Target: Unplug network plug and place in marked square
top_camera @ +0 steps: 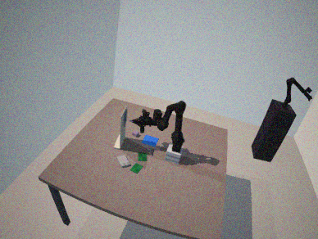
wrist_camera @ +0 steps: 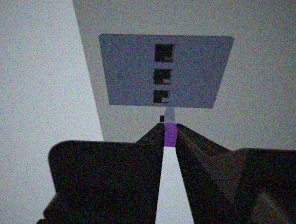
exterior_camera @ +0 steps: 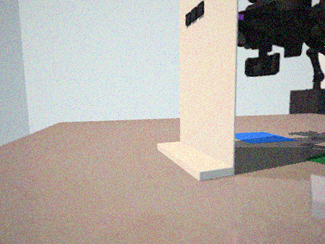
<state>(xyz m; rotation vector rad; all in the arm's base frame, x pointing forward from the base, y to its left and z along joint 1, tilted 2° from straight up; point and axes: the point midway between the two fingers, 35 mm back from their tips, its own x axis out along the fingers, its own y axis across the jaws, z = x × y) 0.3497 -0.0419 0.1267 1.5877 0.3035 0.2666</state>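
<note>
My gripper tip is 24 cm above the blue marked square, 14 cm past it and 12 cm to the left of it. The rest, counted from my gripper tip: network plug right at my gripper tip; then cream panel 9 cm below, 7 cm ahead; then grey cube 22 cm below, 14 cm to the right.
</note>
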